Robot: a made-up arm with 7 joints.
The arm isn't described. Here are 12 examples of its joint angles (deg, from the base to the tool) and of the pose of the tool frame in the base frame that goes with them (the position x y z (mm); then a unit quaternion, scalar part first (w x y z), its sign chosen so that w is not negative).
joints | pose
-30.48 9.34 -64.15 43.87 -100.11 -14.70 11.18 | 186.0 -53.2 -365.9 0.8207 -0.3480 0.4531 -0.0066
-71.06 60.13 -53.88 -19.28 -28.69 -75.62 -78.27 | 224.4 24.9 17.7 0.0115 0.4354 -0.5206 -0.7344
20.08 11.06 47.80 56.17 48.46 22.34 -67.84 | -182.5 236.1 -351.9 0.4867 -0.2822 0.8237 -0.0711
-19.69 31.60 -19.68 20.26 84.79 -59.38 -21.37 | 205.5 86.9 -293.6 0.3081 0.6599 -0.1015 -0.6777
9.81 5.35 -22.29 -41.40 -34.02 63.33 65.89 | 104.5 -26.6 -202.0 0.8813 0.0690 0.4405 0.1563
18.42 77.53 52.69 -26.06 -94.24 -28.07 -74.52 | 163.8 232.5 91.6 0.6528 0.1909 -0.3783 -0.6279
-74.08 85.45 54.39 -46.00 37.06 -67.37 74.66 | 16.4 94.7 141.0 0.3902 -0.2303 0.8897 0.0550
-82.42 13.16 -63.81 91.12 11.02 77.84 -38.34 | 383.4 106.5 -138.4 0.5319 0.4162 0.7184 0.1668
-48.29 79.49 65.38 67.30 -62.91 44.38 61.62 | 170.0 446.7 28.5 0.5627 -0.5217 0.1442 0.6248
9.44 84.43 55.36 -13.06 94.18 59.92 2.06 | 133.1 251.9 150.5 0.0243 -0.6895 0.0766 -0.7198
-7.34 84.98 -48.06 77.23 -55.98 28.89 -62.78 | 15.3 480.2 -82.7 0.6442 -0.0463 0.7408 0.1843
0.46 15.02 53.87 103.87 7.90 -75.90 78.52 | -80.9 175.5 -377.8 0.4229 0.2228 0.1773 0.8603
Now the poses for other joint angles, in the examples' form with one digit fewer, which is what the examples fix.
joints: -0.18 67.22 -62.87 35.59 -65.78 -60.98 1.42
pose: 66 293 -274 0.967 0.162 0.189 -0.059
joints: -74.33 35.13 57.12 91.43 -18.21 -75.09 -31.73
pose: 345 257 -104 0.838 -0.056 -0.478 0.257
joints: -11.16 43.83 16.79 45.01 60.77 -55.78 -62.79
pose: 176 290 -257 0.454 0.506 0.392 -0.620
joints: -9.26 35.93 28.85 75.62 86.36 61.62 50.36
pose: 7 354 -288 0.014 -0.857 -0.463 -0.226
